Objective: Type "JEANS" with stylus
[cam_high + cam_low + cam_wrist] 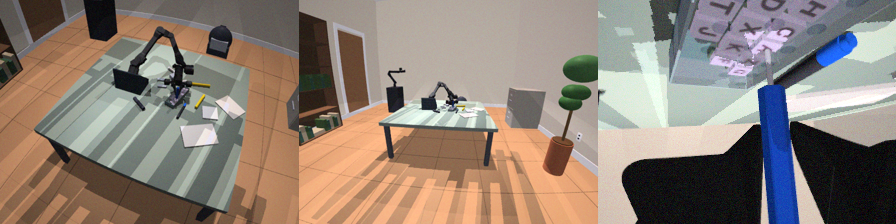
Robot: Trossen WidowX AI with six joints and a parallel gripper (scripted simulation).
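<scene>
My gripper tip is now 6 cm short of the blue-capped black pen, 3 cm to the left of it and 6 cm above it. The rest, counted from my gripper tip: blue stylus: 1 cm below; grey stylus tip: 5 cm below.
</scene>
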